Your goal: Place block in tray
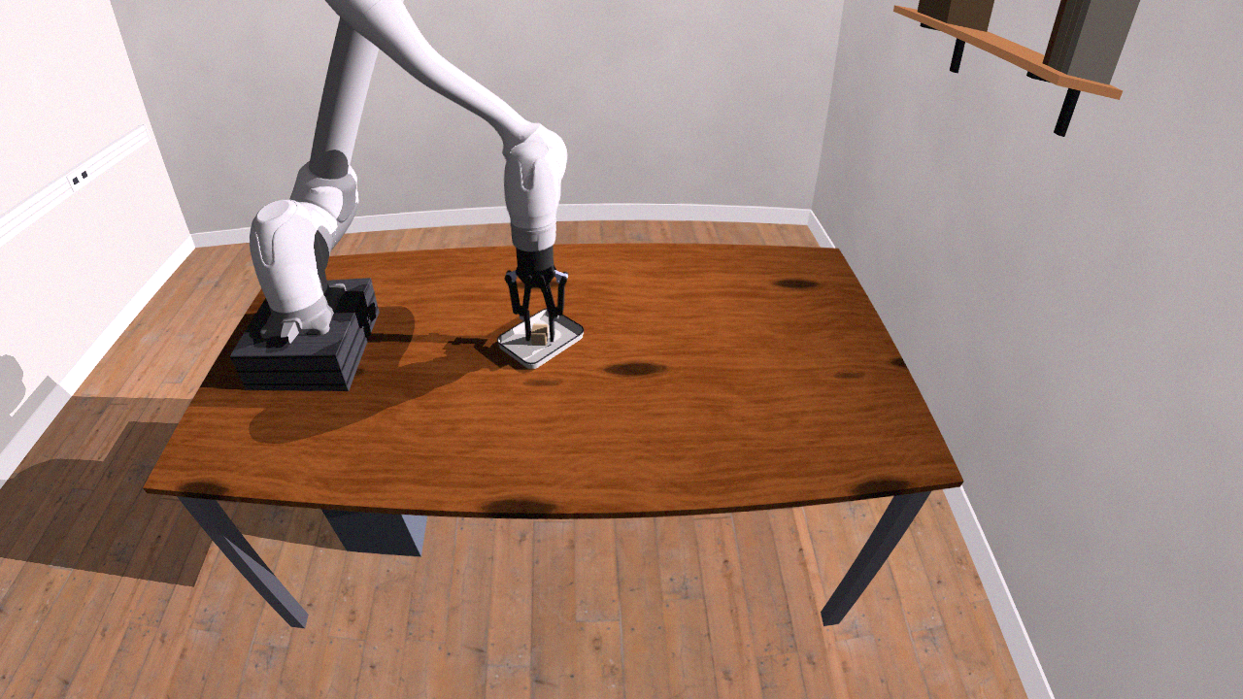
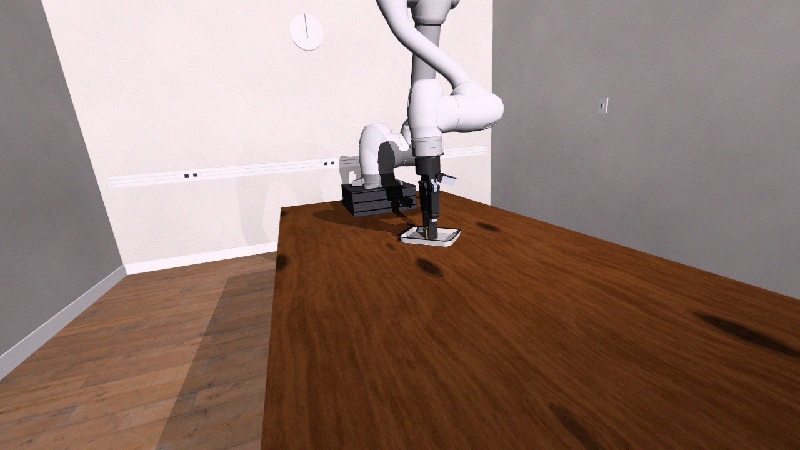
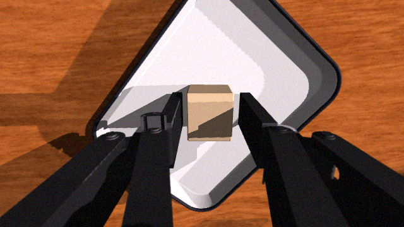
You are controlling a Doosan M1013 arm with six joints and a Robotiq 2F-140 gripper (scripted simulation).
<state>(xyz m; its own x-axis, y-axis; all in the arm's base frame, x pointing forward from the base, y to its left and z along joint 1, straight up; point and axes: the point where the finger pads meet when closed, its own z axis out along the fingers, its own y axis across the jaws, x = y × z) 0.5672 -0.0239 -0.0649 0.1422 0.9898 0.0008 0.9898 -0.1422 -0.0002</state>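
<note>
My gripper is now 2 cm above the tan block. From my hand the other things lie so: white tray (3 cm below).
</note>
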